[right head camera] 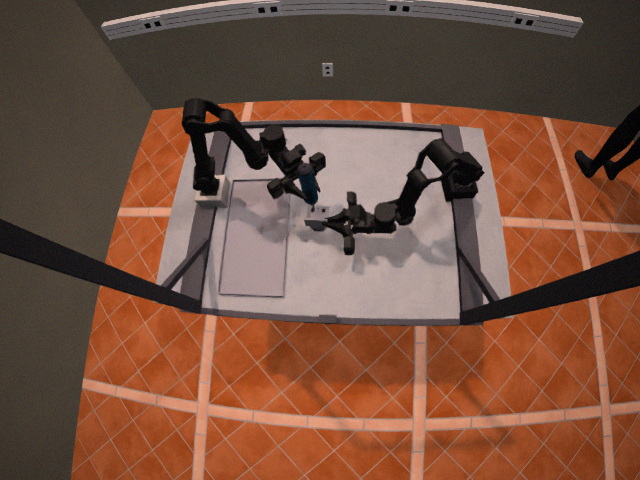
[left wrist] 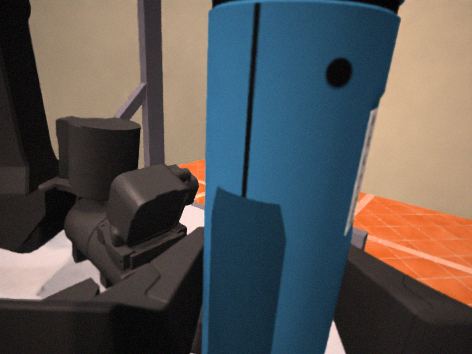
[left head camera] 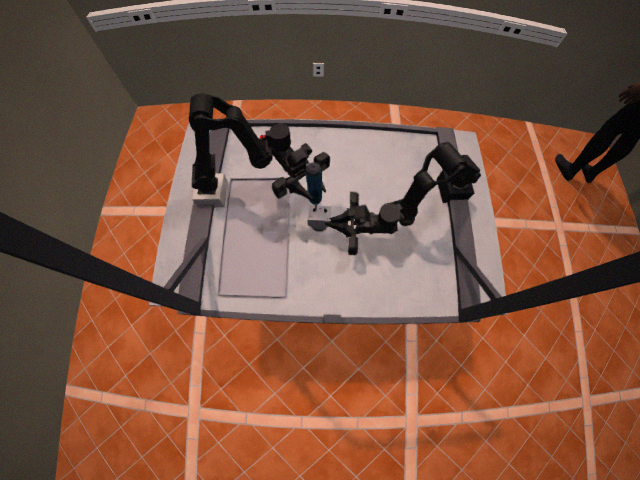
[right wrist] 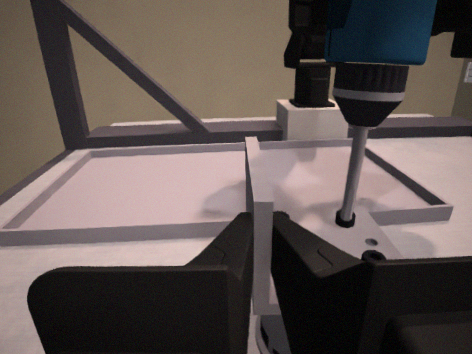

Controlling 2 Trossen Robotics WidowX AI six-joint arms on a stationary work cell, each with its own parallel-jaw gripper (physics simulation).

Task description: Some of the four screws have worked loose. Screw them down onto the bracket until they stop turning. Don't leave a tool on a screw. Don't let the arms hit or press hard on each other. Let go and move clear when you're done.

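Frame: origin at the left arm's base, x ahead, y left, z up, level; metres.
Seen in the pictures: left gripper, fingertip midpoint: (right head camera: 313,195) (left wrist: 263,240) (left head camera: 319,195); right gripper, fingertip midpoint: (right head camera: 321,222) (left head camera: 324,222) (right wrist: 258,223); left arm's base, link origin: (right head camera: 209,187) (left head camera: 207,186) (right wrist: 310,103); right arm's base, link origin: (right head camera: 462,179) (left head camera: 458,181).
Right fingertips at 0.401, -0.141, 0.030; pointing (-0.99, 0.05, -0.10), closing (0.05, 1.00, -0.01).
Pixels of each thing's top centre, then the offset from my right fingertips to it, as dx, dy, dz.
- blue electric screwdriver, top centre: (left head camera: 315,168) (right head camera: 305,168) -0.031, +0.053, +0.218
- second black screw, top centre: (right wrist: 374,256) +0.002, +0.050, -0.019
- dark round base, top centre: (right wrist: 320,247) -0.016, +0.033, -0.027
My left gripper (left head camera: 317,194) (right head camera: 311,193) (left wrist: 263,240) is shut on a blue electric screwdriver (left head camera: 313,183) (right head camera: 307,181) (left wrist: 300,125) (right wrist: 380,35), held nearly upright. In the right wrist view its bit meets the head of a black screw (right wrist: 345,219) on the bracket's flat face. A second black screw (right wrist: 373,256) is nearer, partly behind a right finger. The grey bracket (left head camera: 313,217) (right head camera: 312,217) (right wrist: 263,260) stands at mid table. My right gripper (left head camera: 329,221) (right head camera: 325,220) (right wrist: 258,223) is shut on its upright plate. The other screws are hidden or too small to tell.
A shallow, low-rimmed tray (left head camera: 253,296) (right head camera: 251,295) (right wrist: 125,231) lies left of the bracket. A dark round base (right wrist: 272,332) shows under the bracket. The two grippers are close together around the bracket. Dark frame rails (left head camera: 467,268) edge the table. A person's legs (left head camera: 604,139) show at the far right.
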